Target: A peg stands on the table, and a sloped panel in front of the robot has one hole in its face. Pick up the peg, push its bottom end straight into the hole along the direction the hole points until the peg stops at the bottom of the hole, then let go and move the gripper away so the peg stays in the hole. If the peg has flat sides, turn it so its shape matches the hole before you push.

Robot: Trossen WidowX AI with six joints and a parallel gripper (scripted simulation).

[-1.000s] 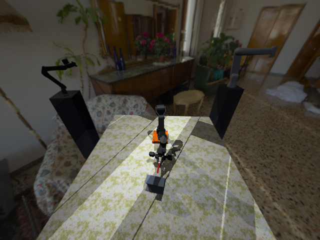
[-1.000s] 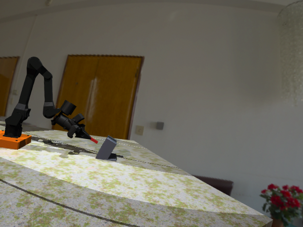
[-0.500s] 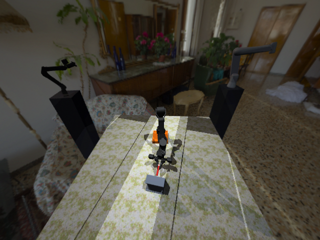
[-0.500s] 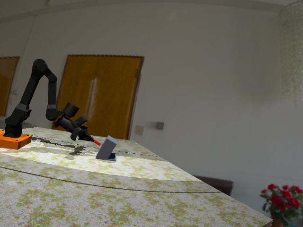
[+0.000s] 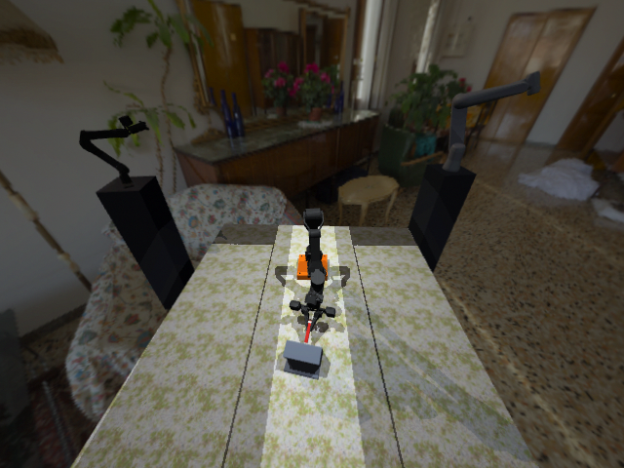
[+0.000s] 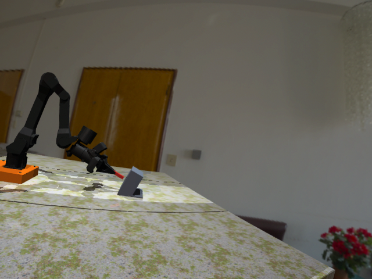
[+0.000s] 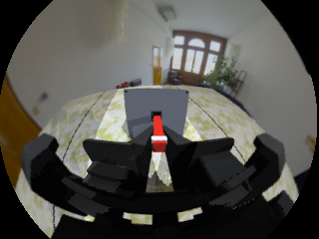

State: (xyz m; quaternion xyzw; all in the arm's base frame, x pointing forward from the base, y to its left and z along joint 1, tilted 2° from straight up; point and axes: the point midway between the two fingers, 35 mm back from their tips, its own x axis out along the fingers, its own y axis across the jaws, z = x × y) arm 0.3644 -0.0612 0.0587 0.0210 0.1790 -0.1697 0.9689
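Now: gripper tip 7 cm short of the dark grey sloped panel, 2 cm to the left of it and 3 cm above it. From my gripper tip the other things lie so: red peg (1 cm behind, 1 cm above).
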